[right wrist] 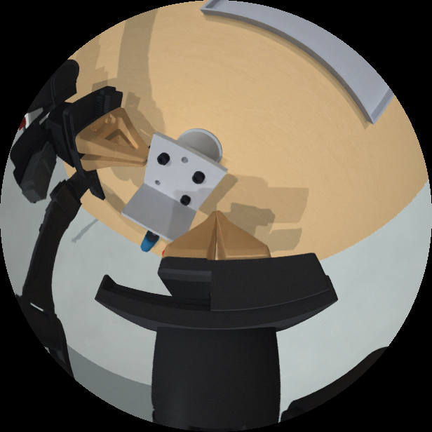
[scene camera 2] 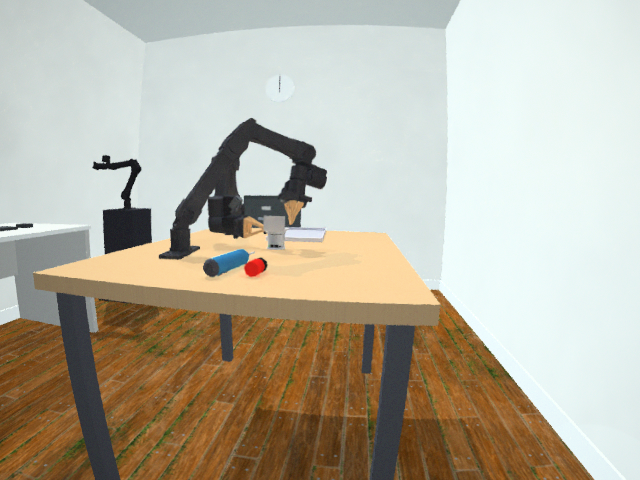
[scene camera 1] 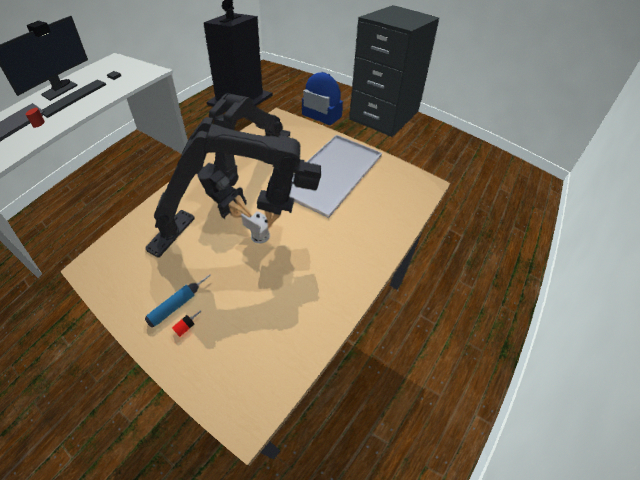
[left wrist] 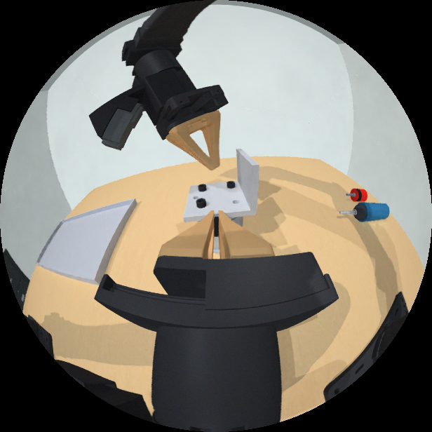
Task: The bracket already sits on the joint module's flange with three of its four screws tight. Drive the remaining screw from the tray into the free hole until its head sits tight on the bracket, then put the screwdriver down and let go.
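Places are measured from the left arm's base along level axes (x back, y right, z up), in centimetres.
Pixels of known places: left gripper, fingertip midpoint: [scene camera 2: 266, 229] [scene camera 1: 251, 217]; right gripper, fingertip midpoint: [scene camera 2: 290, 224] [scene camera 1: 269, 226]; right arm's base at its link origin: [scene camera 2: 180, 253] [scene camera 1: 170, 233].
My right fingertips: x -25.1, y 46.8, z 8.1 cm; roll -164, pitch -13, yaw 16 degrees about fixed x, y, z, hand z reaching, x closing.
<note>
For each thing: its top centre in the pictures, then the offset to it from my right fingertips. "spot": a spot on its surface instead.
- joint module at its top centre: [scene camera 1: 258, 222] [scene camera 2: 276, 229] dz -1.8, dx +4.8, dy -1.2 cm
- blue screwdriver at a spot on its surface: [scene camera 2: 227, 261] spot: dz -5.2, dx +15.1, dy +37.7 cm
- small red screwdriver at its top centre: [scene camera 2: 259, 257] [scene camera 1: 186, 318] dz -4.7, dx +8.0, dy +35.5 cm
- shallow grey tray at its top centre: [scene camera 1: 333, 169] [scene camera 2: 299, 231] dz -6.5, dx -4.8, dy -39.8 cm
The light grey bracket [scene camera 1: 254, 222] [scene camera 2: 274, 223] [left wrist: 220, 206] [right wrist: 167, 210] sits on the joint module [scene camera 1: 260, 238] [scene camera 2: 276, 242] [right wrist: 206, 142] with three black screws. A free hole [left wrist: 235, 202] [right wrist: 157, 182] shows near its upright wall. My left gripper [scene camera 1: 250, 214] [scene camera 2: 263, 226] [left wrist: 216, 215] [right wrist: 147, 159] is shut on a black screw [left wrist: 216, 226] at the bracket's edge. My right gripper [scene camera 1: 270, 225] [scene camera 2: 292, 222] [left wrist: 215, 168] [right wrist: 216, 216] is shut and empty above the bracket. The blue screwdriver [scene camera 1: 170, 305] [scene camera 2: 227, 261] [left wrist: 375, 212] [right wrist: 148, 242] lies on the table.
A small red screwdriver [scene camera 1: 181, 326] [scene camera 2: 255, 267] [left wrist: 358, 195] lies beside the blue one. The shallow grey tray [scene camera 1: 336, 178] [scene camera 2: 306, 235] [left wrist: 85, 245] [right wrist: 320, 42] lies at the back of the table in scene camera 1. Both arms reach close together around the bracket.
</note>
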